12 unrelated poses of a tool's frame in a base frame.
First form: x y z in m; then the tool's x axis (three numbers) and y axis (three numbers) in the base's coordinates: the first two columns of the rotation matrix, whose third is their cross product.
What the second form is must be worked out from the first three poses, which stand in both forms.
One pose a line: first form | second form
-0.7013 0.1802 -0.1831 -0.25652 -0.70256 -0.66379 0.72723 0.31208 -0.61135 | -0.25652 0.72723 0.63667 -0.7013; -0.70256 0.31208 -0.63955 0.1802; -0.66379 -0.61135 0.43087 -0.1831; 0 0 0 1
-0.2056 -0.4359 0.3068 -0.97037 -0.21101 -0.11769 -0.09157 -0.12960 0.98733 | -0.97037 -0.09157 -0.22359 -0.2056; -0.21101 -0.12960 0.96885 -0.4359; -0.11769 0.98733 0.10644 0.3068; 0 0 0 1
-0.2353 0.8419 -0.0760 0.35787 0.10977 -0.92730 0.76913 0.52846 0.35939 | 0.35787 0.76913 0.52949 -0.2353; 0.10977 0.52846 -0.84183 0.8419; -0.92730 0.35939 0.10469 -0.0760; 0 0 0 1
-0.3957 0.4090 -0.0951 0.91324 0.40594 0.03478 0.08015 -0.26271 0.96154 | 0.91324 0.08015 0.39946 -0.3957; 0.40594 -0.26271 -0.87533 0.4090; 0.03478 0.96154 -0.27245 -0.0951; 0 0 0 1
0.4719 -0.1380 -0.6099 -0.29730 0.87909 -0.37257 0.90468 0.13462 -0.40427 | -0.29730 0.90468 -0.30523 0.4719; 0.87909 0.13462 -0.45725 -0.1380; -0.37257 -0.40427 -0.83532 -0.6099; 0 0 0 1
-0.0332 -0.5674 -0.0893 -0.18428 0.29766 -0.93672 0.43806 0.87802 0.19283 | -0.18428 0.43806 0.87986 -0.0332; 0.29766 0.87802 -0.37480 -0.5674; -0.93672 0.19283 -0.29219 -0.0893; 0 0 0 1
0.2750 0.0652 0.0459 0.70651 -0.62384 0.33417 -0.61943 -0.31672 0.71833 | 0.70651 -0.61943 -0.34228 0.2750; -0.62384 -0.31672 -0.71450 0.0652; 0.33417 0.71833 -0.61019 0.0459; 0 0 0 1
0.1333 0.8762 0.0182 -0.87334 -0.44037 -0.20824 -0.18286 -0.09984 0.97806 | -0.87334 -0.18286 -0.45150 0.1333; -0.44037 -0.09984 0.89226 0.8762; -0.20824 0.97806 0.00667 0.0182; 0 0 0 1
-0.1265 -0.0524 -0.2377 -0.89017 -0.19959 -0.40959 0.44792 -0.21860 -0.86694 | -0.89017 0.44792 0.08350 -0.1265; -0.19959 -0.21860 -0.95519 -0.0524; -0.40959 -0.86694 0.28399 -0.2377; 0 0 0 1
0.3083 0.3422 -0.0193 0.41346 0.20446 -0.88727 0.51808 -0.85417 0.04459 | 0.41346 0.51808 -0.74876 0.3083; 0.20446 -0.85417 -0.47811 0.3422; -0.88727 0.04459 -0.45909 -0.0193; 0 0 0 1
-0.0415 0.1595 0.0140 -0.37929 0.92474 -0.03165 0.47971 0.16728 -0.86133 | -0.37929 0.47971 -0.79121 -0.0415; 0.92474 0.16728 -0.34188 0.1595; -0.03165 -0.86133 -0.50705 0.0140; 0 0 0 1
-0.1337 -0.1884 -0.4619 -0.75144 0.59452 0.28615 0.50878 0.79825 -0.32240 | -0.75144 0.50878 -0.42009 -0.1337; 0.59452 0.79825 -0.09668 -0.1884; 0.28615 -0.32240 -0.90232 -0.4619; 0 0 0 1
